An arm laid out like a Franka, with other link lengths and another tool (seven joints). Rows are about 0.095 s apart.
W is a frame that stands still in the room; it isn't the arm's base.
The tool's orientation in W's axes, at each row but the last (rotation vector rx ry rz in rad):
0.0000 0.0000 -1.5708
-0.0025 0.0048 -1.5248
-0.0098 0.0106 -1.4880
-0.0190 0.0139 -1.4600
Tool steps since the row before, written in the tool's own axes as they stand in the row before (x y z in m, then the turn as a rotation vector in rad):
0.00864 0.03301 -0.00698 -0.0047 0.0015 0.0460
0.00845 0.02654 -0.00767 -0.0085 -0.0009 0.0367
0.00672 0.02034 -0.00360 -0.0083 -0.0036 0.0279
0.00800 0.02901 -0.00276 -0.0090 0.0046 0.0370
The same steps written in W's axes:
0.03301 -0.00864 -0.00698 0.0015 0.0047 0.0460
0.02686 -0.00721 -0.00781 -0.0011 0.0084 0.0367
0.02078 -0.00502 -0.00387 -0.0039 0.0080 0.0280
0.02965 -0.00476 -0.00336 0.0044 0.0096 0.0369

